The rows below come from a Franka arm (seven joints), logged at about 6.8 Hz.
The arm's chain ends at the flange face. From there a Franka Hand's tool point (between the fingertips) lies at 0.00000 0.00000 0.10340 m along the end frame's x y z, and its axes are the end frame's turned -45 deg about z.
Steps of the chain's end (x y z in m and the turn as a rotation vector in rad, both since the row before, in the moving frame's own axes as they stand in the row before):
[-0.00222, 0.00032, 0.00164, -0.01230, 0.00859, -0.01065]
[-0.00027, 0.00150, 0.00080, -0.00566, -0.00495, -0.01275]
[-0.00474, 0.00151, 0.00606, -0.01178, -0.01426, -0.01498]
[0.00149, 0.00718, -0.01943, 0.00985, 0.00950, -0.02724]
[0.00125, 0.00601, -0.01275, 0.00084, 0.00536, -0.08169]
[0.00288, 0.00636, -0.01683, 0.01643, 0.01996, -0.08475]
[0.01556, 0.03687, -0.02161, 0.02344, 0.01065, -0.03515]
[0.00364, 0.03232, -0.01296, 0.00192, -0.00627, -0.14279]
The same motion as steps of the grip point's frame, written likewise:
[-0.00206, 0.00019, 0.00163, -0.01477, -0.00262, -0.01065]
[-0.00203, 0.00093, 0.00080, -0.00050, -0.00750, -0.01275]
[-0.00632, -0.00245, 0.00604, 0.00175, -0.01841, -0.01498]
[-0.00261, 0.00609, -0.01944, 0.00025, 0.01368, -0.02724]
[-0.00290, 0.00545, -0.01275, -0.00320, 0.00438, -0.08169]
[0.00021, 0.00668, -0.01686, -0.00250, 0.02573, -0.08475]
[-0.01259, 0.03609, -0.02164, 0.00904, 0.02411, -0.03515]
[-0.02064, 0.02485, -0.01296, 0.00579, -0.00308, -0.14279]

